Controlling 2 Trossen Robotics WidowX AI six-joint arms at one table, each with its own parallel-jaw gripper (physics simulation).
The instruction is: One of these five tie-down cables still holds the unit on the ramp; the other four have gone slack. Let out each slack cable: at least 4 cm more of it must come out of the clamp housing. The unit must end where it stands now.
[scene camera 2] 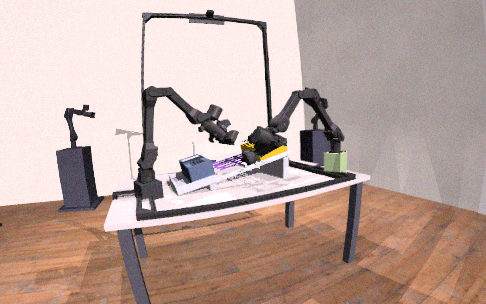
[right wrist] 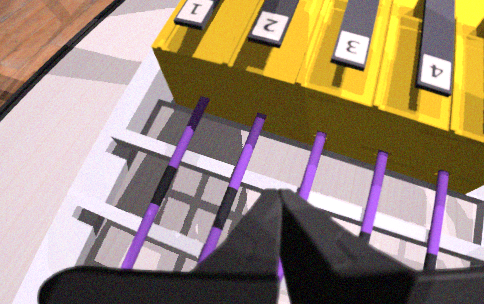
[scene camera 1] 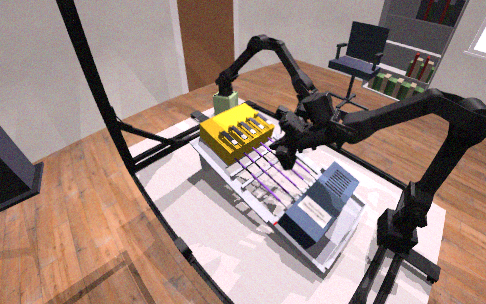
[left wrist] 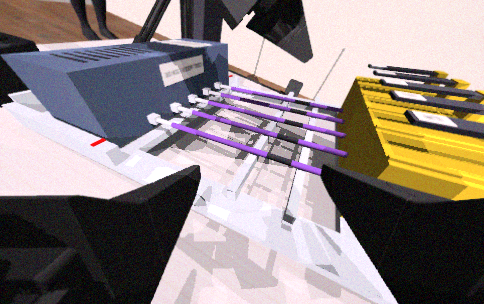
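The blue-grey unit (scene camera 1: pixel 301 220) (scene camera 2: pixel 197 168) (left wrist: pixel 110 87) sits low on the white ramp (scene camera 1: pixel 257 205) beside a red mark (left wrist: pixel 99 142). Several purple cables with black bands run from its white hooks to the yellow clamp housing (scene camera 1: pixel 220 127) (left wrist: pixel 362 125) (right wrist: pixel 280 100). All look nearly straight; I cannot tell which is taut. Dark levers carry labels 1 to 4 in the right wrist view; a fifth is mostly cut off. My left gripper (left wrist: pixel 260 170) is open and empty beside the cables' near side. My right gripper (right wrist: pixel 276 200) (scene camera 2: pixel 232 137) is shut and empty above the middle cable.
Two white crossbars (right wrist: pixel 200 162) span the ramp under the cables. My two arms crowd together over the ramp's far side in scene camera 1. A green block (scene camera 1: pixel 226 103) (scene camera 2: pixel 335 162) stands under the left arm. A black frame (scene camera 2: pixel 268 70) rises around the table.
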